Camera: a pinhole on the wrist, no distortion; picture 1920 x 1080 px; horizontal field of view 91.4 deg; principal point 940.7 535.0 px. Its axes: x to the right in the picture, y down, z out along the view. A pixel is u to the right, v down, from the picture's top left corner.
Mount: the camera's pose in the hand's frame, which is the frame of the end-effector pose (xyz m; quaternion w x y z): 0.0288 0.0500 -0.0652 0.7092 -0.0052 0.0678 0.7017
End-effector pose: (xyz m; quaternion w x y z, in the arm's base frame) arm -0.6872 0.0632 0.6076 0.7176 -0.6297 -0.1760 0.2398
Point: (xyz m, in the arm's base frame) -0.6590 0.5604 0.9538
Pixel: 177.3 117.1
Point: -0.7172 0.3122 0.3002
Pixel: 1801.6 275.3
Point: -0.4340 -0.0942 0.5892
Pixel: behind the camera
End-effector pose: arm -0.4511 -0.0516 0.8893 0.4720 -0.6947 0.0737 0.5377
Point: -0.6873 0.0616 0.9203
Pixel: 884.1 950.0
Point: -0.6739 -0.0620 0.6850
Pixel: 1714.2 448.0
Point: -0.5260 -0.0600 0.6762
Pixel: outside the picture
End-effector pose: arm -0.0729 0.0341 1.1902 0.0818 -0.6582 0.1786 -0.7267
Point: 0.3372 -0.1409 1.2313
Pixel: 935.0 577.2
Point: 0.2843 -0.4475 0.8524
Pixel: 1748.7 1033.1
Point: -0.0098 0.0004 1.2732
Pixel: 455.3 252.0
